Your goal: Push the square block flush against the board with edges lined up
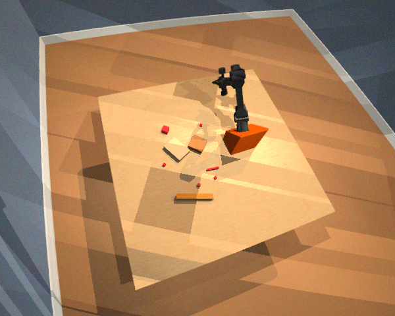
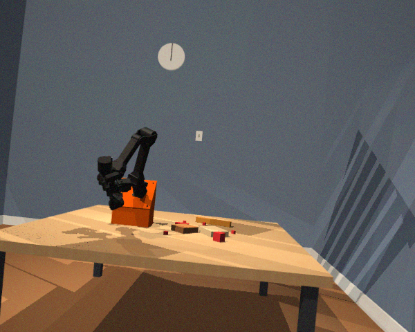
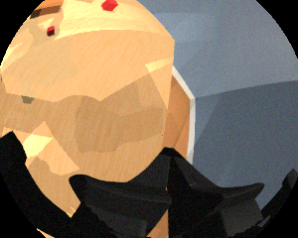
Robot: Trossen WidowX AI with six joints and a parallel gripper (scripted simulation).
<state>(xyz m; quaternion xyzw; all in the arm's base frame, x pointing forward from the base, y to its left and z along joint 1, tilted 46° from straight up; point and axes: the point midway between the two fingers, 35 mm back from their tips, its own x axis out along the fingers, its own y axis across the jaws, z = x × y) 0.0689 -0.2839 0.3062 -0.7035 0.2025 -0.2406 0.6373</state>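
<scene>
Right now the brown square block is 400 mm to the left of my gripper tip, 180 mm ahead of it and 140 mm below it. Also, from my gripper tip: red cube 380 mm ahead, 260 mm to the left, 140 mm below; then pale slab 420 mm to the left, 320 mm ahead, 140 mm below; then red bar 590 mm to the left, 150 mm below, 120 mm ahead.
</scene>
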